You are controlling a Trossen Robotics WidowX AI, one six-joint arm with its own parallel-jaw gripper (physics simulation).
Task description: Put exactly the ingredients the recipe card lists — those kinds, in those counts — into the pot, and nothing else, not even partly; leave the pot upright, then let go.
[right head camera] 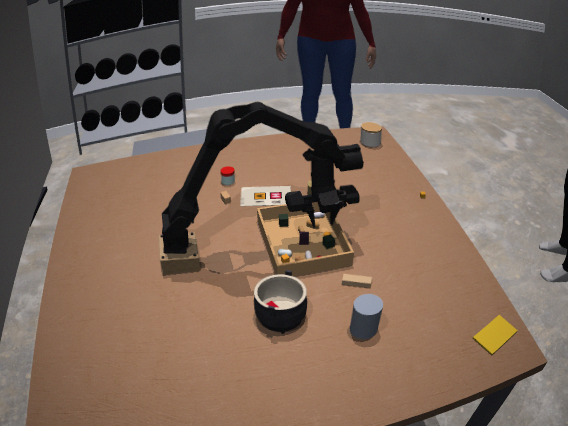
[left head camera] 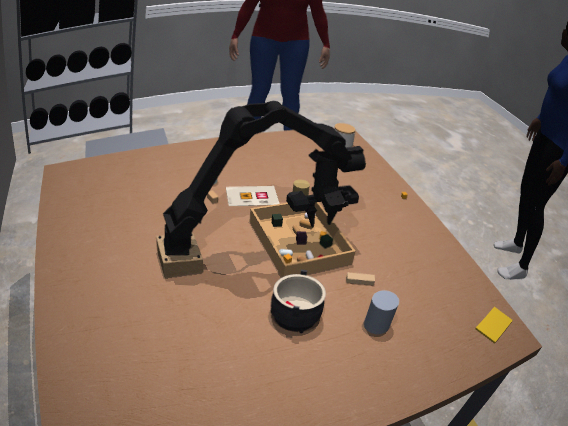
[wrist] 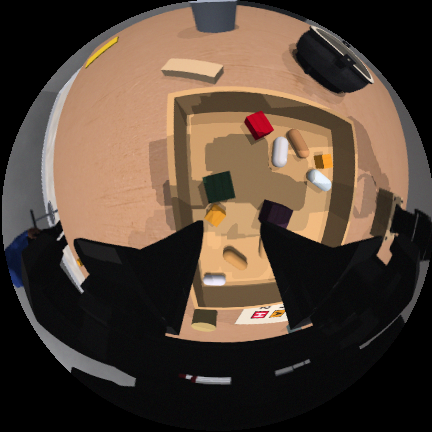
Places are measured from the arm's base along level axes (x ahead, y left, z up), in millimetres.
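Pixels of known places: gripper, between the fingertips: [right head camera: 322, 225] [left head camera: 320, 225] [wrist: 231, 225]; arm's base, origin of its link: [right head camera: 175, 245] [left head camera: 176, 246] [wrist: 395, 218].
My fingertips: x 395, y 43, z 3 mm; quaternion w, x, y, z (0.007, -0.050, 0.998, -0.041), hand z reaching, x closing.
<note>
Ahead of a thing's pixels: the offset from my fingertips to its top centre. "spot": to the spot under its first point.
The black pot @[dz +41, dx -136, dy -271 mm] [left head camera: 298, 317] [right head camera: 280, 317] [wrist: 325, 62] stands upright with a red piece @[dz -13, dx -157, dy -272 mm] [left head camera: 289, 303] [right head camera: 271, 304] inside. The recipe card @[spot: dz -52, dx -190, dy +216 mm] [left head camera: 235, 200] [right head camera: 248, 199] shows an orange and a red picture; its small marks are hard to read. My gripper [left head camera: 321, 223] [right head camera: 323, 223] [wrist: 231, 225] is open and empty, above the far part of the wooden tray @[dz -9, dx -51, dy +1 mm] [left head camera: 320, 263] [right head camera: 317, 262] [wrist: 260, 102]. In the wrist view, the tray holds a red cube @[dz -33, dx -19, dy -96 mm] [wrist: 259, 125], dark green cube @[dz -23, dx +14, dy -26 mm] [wrist: 218, 186], dark purple cube @[dz -23, dx -50, dy -3 mm] [wrist: 276, 213], orange cubes @[dz -32, dx +15, dy +5 mm] [wrist: 215, 215] @[dz -32, dx -107, dy -77 mm] [wrist: 323, 161] and several white or brown capsules.
A wooden block @[dz -39, dx +64, dy -178 mm] [left head camera: 360, 278] [right head camera: 357, 280] [wrist: 192, 69] and blue-grey cylinder @[dz +34, dx +52, dy -342 mm] [left head camera: 381, 313] [right head camera: 366, 317] stand near the pot. A red-lidded jar @[dz -11, dx -251, dy +335 mm] [right head camera: 227, 176] is beyond the card. A small orange cube @[dz -38, dx +368, dy +182 mm] [left head camera: 404, 195] [right head camera: 423, 194] lies near the right table edge, outside the tray.
</note>
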